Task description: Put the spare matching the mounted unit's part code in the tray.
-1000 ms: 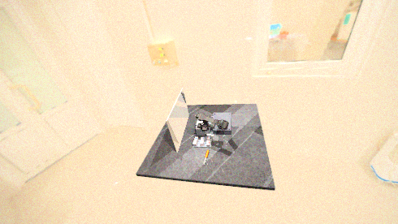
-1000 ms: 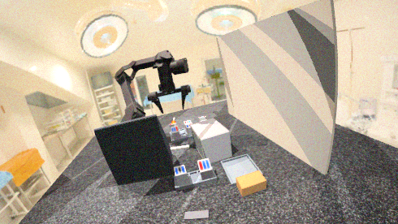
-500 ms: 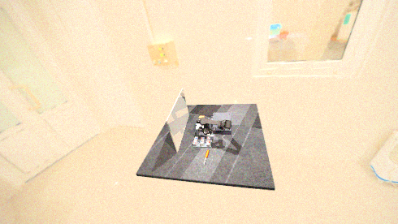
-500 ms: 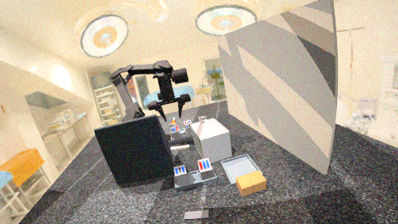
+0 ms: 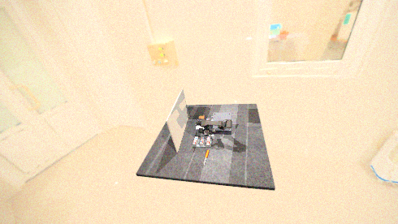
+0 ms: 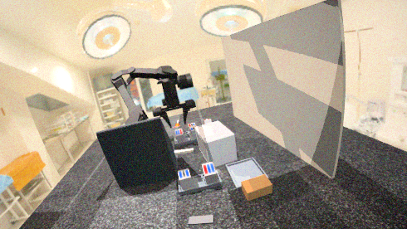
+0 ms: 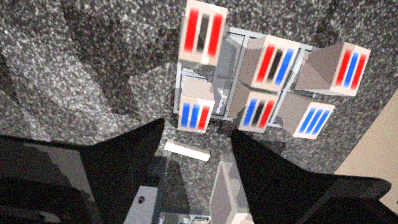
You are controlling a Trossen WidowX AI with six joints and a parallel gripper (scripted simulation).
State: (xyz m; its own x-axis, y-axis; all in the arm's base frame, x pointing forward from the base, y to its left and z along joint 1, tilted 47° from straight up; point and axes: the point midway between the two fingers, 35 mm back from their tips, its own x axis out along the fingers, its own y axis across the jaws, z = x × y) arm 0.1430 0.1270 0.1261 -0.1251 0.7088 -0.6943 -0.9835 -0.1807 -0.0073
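My gripper tip is 4 cm above the grey spare block. Round my gripper tip: grey mounted unit: 15 cm to the right, 14 cm ahead, 3 cm below; then grey tray: 32 cm to the right, 21 cm ahead, 8 cm below; then brown block: 41 cm to the right, 22 cm ahead, 7 cm below.
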